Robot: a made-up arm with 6 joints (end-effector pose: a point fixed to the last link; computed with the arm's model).
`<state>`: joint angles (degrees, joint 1 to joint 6).
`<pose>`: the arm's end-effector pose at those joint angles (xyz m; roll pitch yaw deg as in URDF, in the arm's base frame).
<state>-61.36 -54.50 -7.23 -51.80 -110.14 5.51</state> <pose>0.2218 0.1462 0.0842 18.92 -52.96 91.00</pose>
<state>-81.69 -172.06 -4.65 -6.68 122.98 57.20</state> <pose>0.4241 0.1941 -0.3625 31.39 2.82 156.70</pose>
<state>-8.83 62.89 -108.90 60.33 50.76 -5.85</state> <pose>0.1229 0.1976 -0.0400 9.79 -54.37 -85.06</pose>
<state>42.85 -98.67 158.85 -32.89 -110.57 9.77</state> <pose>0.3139 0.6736 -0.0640 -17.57 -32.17 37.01</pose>
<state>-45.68 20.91 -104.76 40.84 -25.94 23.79</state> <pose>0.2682 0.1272 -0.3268 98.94 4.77 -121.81</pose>
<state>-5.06 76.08 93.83 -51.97 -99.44 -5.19</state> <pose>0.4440 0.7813 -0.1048 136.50 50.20 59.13</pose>
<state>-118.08 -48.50 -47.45 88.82 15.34 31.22</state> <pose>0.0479 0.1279 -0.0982 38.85 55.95 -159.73</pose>
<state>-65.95 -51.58 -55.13 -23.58 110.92 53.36</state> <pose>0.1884 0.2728 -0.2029 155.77 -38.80 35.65</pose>
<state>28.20 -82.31 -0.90 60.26 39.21 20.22</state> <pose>0.1024 0.0911 -0.1671 174.74 62.32 177.99</pose>
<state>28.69 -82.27 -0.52 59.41 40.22 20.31</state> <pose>0.1062 0.0920 -0.1668 174.87 61.10 179.65</pose>
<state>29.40 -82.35 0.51 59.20 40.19 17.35</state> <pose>0.1110 0.0934 -0.1668 177.12 63.13 -175.23</pose>
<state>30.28 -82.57 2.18 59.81 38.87 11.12</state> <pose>0.1161 0.0950 -0.1679 -176.10 68.55 -164.45</pose>
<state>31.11 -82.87 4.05 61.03 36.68 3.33</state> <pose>0.1206 0.0965 -0.1707 -159.33 74.87 -143.68</pose>
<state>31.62 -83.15 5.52 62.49 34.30 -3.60</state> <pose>0.1231 0.0972 -0.1747 -128.93 78.27 -110.60</pose>
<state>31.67 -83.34 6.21 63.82 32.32 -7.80</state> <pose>0.1227 0.0972 -0.1782 -103.34 78.08 -84.37</pose>
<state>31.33 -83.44 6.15 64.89 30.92 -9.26</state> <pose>0.1197 0.0966 -0.1804 -91.62 77.48 -73.75</pose>
